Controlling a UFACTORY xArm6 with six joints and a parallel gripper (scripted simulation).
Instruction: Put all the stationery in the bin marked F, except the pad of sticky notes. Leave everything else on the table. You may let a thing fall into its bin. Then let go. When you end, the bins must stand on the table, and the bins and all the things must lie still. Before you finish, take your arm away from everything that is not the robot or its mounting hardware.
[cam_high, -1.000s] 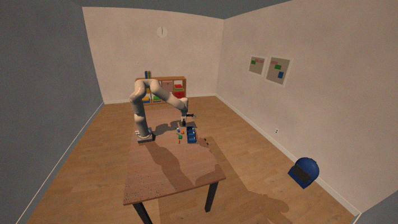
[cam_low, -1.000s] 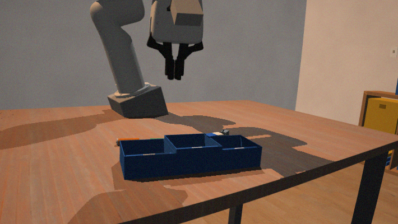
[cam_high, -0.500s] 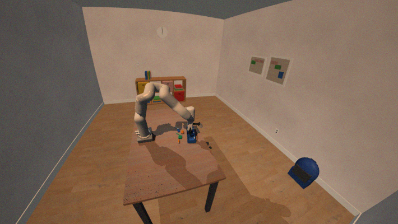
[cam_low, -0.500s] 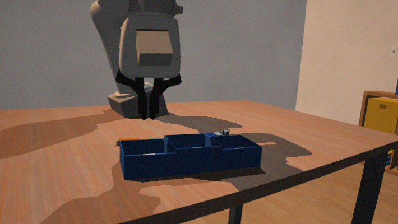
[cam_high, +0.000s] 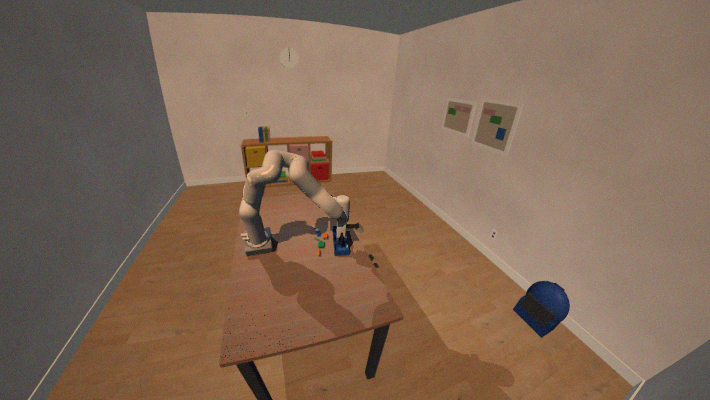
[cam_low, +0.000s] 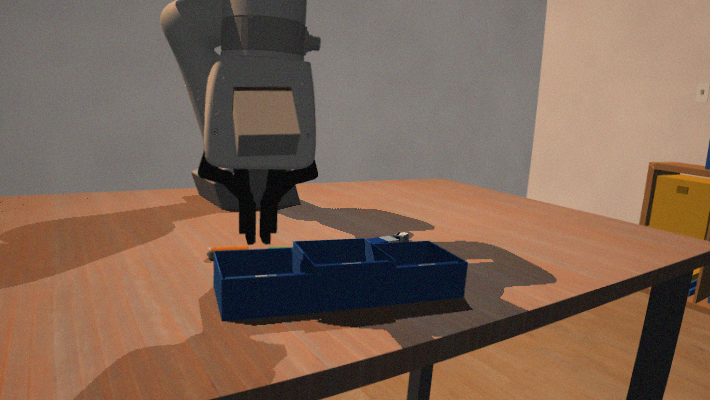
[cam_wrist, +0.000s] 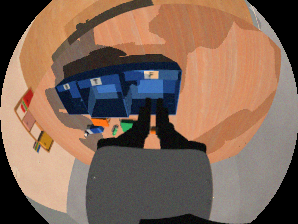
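Right now my hand is 9 cm to the right of the three joined blue bins, 6 cm above it and 2 cm short of it. Round my hand: orange block (14 cm to the left, 7 cm below, 7 cm behind); then green block (11 cm behind, 8 cm to the left, 8 cm below); then orange marker (13 cm behind, 7 cm below).
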